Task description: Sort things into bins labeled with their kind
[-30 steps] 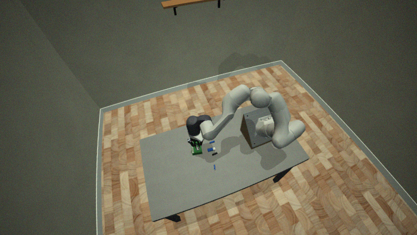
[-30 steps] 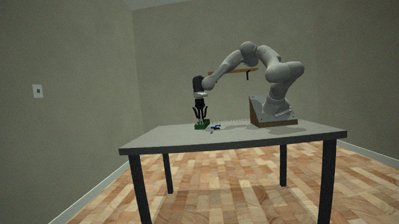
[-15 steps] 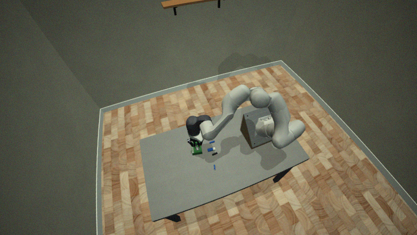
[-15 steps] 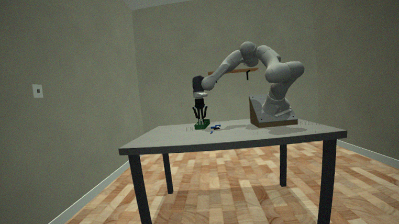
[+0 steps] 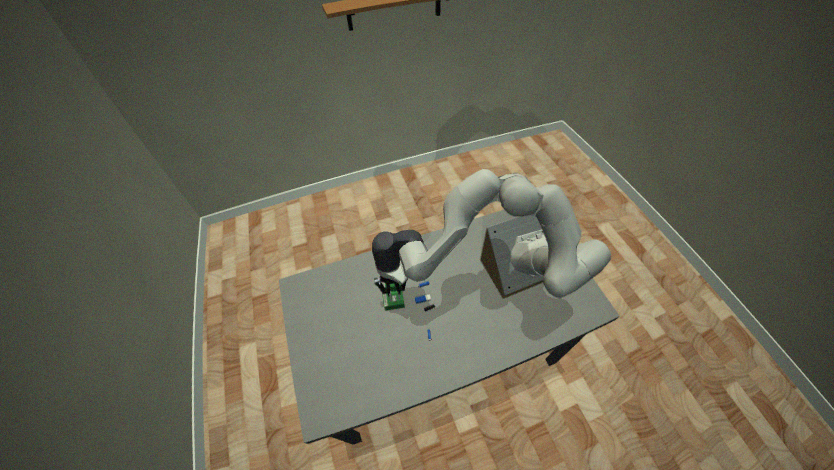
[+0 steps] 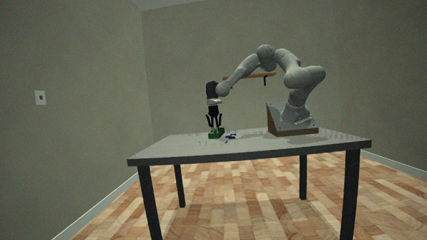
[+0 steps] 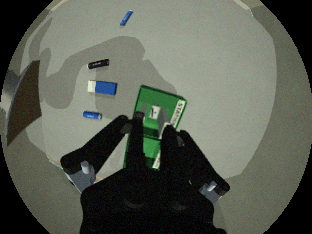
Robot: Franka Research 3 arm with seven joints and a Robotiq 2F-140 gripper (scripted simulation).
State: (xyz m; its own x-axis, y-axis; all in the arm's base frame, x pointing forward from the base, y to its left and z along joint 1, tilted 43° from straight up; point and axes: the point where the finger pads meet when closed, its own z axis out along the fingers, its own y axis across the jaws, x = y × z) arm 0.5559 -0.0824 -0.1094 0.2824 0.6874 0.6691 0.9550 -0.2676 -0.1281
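The pale grey piece is 4 cm below my hand. From my hand the other things lie so: green bin: 8 cm to the right, 3 cm below, 2 cm behind; blue-and-white piece: 11 cm behind, 5 cm to the left, 4 cm below; black piece: 11 cm behind, 10 cm to the left, 4 cm below.
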